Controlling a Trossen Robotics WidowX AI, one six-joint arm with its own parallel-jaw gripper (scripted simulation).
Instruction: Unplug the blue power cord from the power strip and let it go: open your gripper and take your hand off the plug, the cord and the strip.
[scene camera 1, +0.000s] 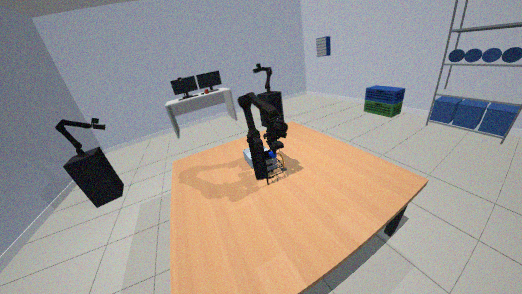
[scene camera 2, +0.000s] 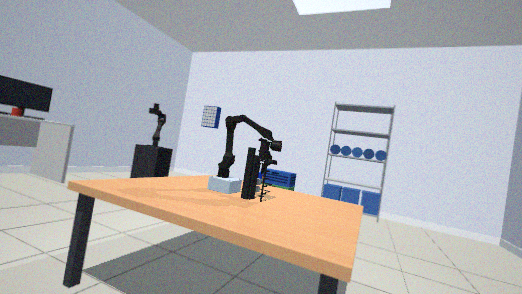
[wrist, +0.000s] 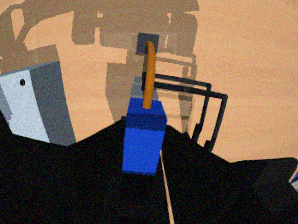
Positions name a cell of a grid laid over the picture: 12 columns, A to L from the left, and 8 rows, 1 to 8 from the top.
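My gripper (wrist: F5) visible, blue plug (wrist: F5) too.
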